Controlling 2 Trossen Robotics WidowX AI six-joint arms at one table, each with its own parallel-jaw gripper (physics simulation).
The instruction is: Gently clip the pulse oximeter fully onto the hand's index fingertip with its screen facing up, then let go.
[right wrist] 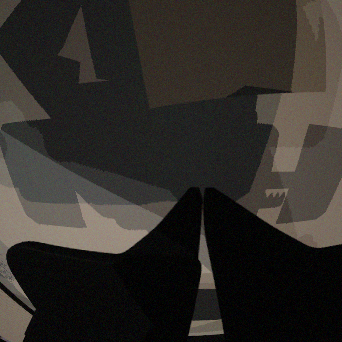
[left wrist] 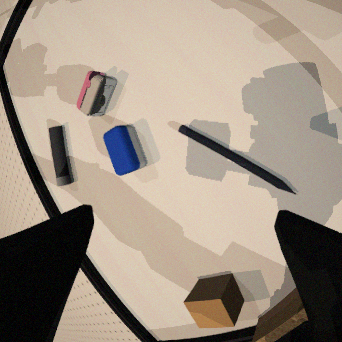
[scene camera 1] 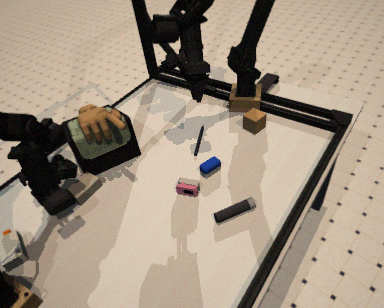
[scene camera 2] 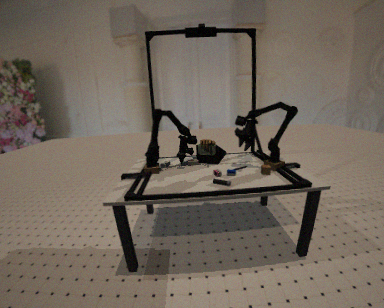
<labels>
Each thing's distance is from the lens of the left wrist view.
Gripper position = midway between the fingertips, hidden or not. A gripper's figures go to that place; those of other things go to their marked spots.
left gripper [left wrist: 188,218]: 0.10 m
pink and grey pulse oximeter [left wrist: 97,87]: 0.28 m
blue block [left wrist: 122,146]: 0.25 m
The marked spots on the pink and grey pulse oximeter and the blue block are 0.08 m apart.
</labels>
